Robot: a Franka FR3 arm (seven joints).
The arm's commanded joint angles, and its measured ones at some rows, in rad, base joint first. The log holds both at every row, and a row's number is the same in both.
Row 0, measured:
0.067 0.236 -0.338 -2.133 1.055 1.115 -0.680
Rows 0 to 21, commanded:
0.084 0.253 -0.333 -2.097 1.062 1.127 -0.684
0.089 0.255 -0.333 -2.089 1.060 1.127 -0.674
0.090 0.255 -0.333 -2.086 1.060 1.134 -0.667
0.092 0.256 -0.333 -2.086 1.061 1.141 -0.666
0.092 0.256 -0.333 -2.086 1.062 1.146 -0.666
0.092 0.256 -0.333 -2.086 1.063 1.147 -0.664
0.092 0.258 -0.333 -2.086 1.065 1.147 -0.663
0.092 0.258 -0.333 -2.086 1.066 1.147 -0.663
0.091 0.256 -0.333 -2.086 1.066 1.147 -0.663
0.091 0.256 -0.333 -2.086 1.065 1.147 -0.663
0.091 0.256 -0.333 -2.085 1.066 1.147 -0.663
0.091 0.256 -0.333 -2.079 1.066 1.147 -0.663
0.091 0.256 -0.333 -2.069 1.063 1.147 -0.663
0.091 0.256 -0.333 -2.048 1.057 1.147 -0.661
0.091 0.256 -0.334 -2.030 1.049 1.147 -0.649
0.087 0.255 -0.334 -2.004 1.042 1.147 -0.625
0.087 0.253 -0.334 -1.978 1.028 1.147 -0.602
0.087 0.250 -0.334 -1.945 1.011 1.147 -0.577
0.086 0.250 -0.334 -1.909 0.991 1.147 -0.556
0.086 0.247 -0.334 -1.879 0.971 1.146 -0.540
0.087 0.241 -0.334 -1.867 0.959 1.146 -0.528
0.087 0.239 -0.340 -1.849 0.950 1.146 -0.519
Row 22, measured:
0.086 0.245 -0.337 -1.919 0.998 1.144 -0.565
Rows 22 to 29, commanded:
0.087 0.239 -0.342 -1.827 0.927 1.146 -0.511
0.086 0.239 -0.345 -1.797 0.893 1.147 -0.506
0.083 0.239 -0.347 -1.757 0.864 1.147 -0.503
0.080 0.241 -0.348 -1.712 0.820 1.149 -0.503
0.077 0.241 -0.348 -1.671 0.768 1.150 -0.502
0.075 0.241 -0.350 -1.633 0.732 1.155 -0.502
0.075 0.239 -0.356 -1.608 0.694 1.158 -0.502
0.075 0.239 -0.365 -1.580 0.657 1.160 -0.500
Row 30, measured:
0.082 0.238 -0.357 -1.679 0.762 1.150 -0.520
